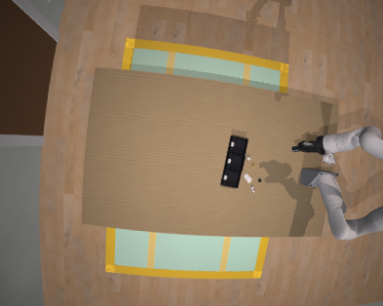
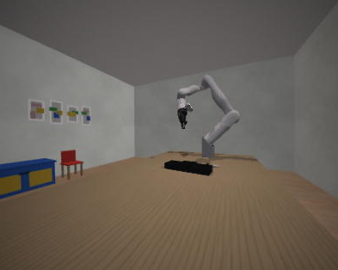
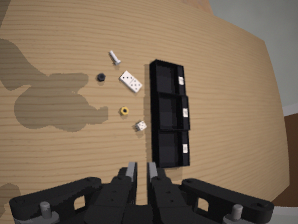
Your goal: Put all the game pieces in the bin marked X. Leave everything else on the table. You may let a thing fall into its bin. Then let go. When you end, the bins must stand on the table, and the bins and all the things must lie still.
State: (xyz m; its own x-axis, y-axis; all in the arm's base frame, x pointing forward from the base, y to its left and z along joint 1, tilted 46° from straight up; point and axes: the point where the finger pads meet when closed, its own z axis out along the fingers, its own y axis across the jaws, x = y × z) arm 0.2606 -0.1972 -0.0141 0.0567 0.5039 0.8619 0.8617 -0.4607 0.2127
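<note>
The joined black bins lies 210 mm ahead of my hand, 80 mm to the left of it and 230 mm below it. Round my hand: yellow ring: 100 mm ahead, 100 mm to the left, 250 mm below; then white die: 130 mm ahead, 60 mm to the left, 250 mm below; then black piece: 50 mm ahead, 180 mm to the left, 250 mm below.
</note>
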